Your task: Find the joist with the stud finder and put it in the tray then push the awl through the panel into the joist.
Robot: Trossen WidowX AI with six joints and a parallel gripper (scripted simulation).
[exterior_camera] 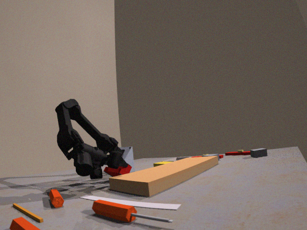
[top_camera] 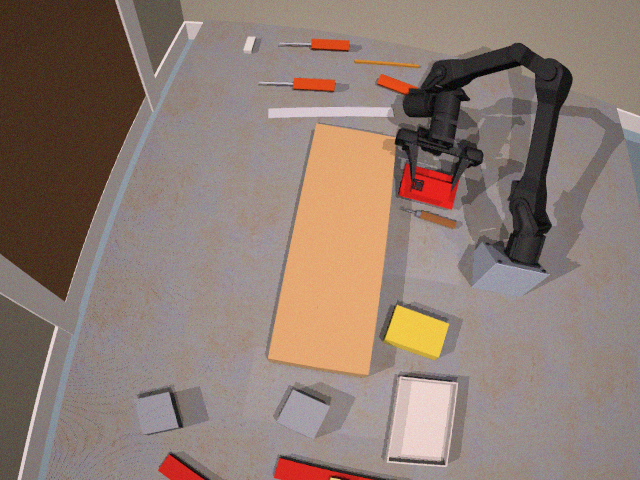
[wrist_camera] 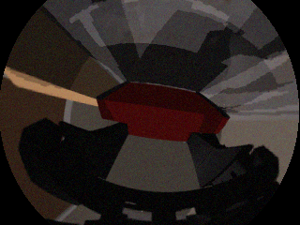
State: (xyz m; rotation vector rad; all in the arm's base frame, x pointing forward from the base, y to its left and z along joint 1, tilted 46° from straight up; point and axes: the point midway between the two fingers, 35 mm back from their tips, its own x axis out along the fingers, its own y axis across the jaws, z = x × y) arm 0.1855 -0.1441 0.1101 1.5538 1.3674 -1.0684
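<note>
The red stud finder lies 10 mm ahead of my gripper tip and 10 mm below it. Also, from my gripper tip: white strip 230 mm ahead, 200 mm to the right, 60 mm below; then brown-handled awl 40 mm to the left, 60 mm below; then yellow block 300 mm to the left, 50 mm below.
</note>
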